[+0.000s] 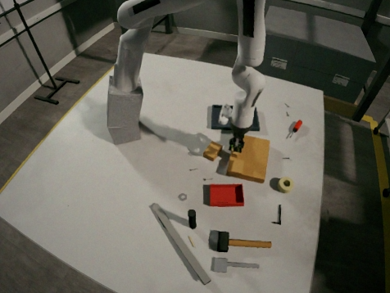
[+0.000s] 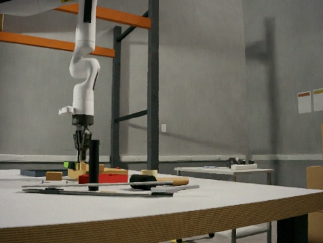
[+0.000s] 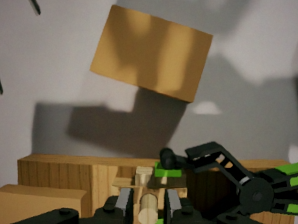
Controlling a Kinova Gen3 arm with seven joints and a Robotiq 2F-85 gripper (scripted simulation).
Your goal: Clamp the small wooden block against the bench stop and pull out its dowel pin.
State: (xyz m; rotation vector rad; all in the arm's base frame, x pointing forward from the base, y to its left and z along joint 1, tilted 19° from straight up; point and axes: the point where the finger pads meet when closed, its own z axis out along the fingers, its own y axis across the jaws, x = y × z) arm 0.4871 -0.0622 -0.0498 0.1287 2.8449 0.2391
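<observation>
Right now my hand is 2 cm above the dowel pin. Also, from my hand: pale wooden block (4 cm below); then wooden bench board (6 cm ahead, 5 cm below); then tan wooden block (9 cm behind, 7 cm below, 1 cm to the left).
</observation>
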